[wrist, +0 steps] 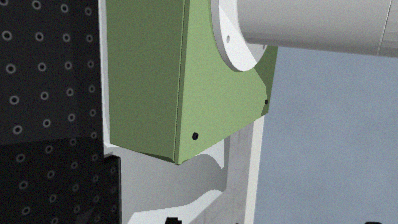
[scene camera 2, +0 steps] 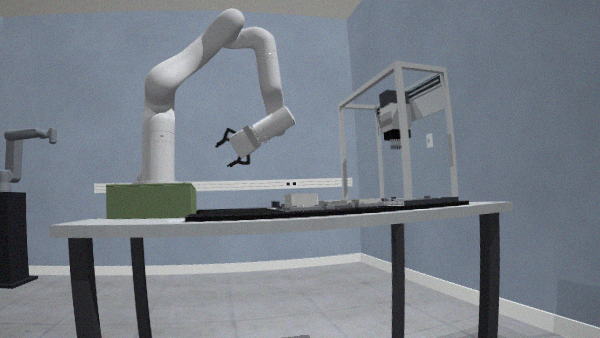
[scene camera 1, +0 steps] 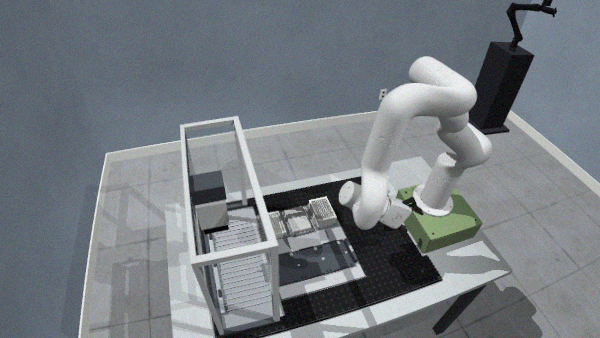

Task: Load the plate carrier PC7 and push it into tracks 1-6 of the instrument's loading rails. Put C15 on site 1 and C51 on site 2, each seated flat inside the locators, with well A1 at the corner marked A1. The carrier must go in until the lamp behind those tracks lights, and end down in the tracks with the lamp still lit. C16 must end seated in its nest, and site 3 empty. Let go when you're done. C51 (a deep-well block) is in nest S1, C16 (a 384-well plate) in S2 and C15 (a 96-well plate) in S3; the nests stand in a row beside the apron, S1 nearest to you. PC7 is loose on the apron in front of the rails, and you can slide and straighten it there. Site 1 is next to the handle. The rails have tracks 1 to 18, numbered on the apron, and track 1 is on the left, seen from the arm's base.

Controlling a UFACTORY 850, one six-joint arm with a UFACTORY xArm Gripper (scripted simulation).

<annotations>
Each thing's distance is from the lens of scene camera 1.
carrier PC7 (scene camera 1: pixel 314 261): 135 cm
</annotations>
